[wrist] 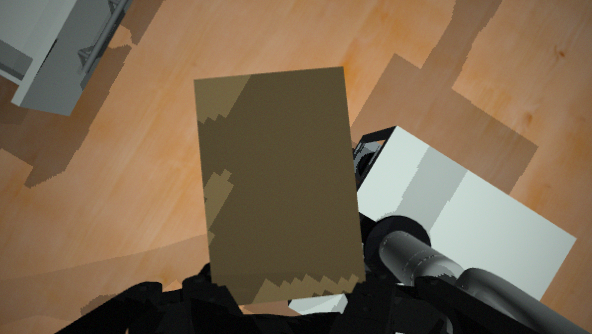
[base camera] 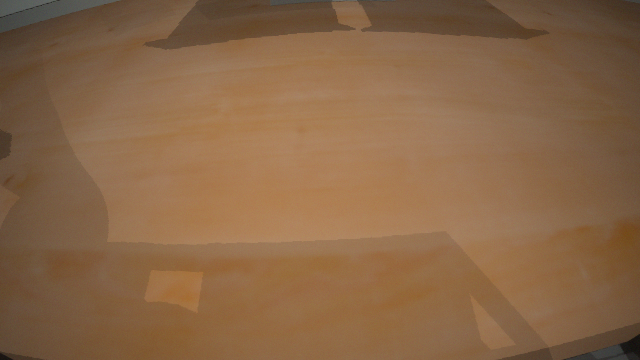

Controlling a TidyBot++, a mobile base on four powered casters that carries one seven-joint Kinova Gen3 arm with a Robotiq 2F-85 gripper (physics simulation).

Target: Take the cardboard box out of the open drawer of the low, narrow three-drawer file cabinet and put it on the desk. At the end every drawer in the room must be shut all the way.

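Note:
The cardboard box [wrist: 280, 175] is brown and fills the middle of the wrist view, its flat face toward the camera. My gripper [wrist: 288, 268] is shut on the box near its lower end and holds it above the wooden floor. A grey drawer front [wrist: 55, 82] with a bar handle [wrist: 105, 37] shows at the upper left of the wrist view, apart from the box. Part of the drawer's inside shows behind this front, so it stands open. The desk does not show in either view.
The robot's white base [wrist: 490, 215] and grey arm [wrist: 417, 257] lie right of and partly behind the box. The base camera shows wooden floor [base camera: 300, 150] with shadows, a thin grey edge [base camera: 332, 2] at top centre and a pale wall strip at the upper left.

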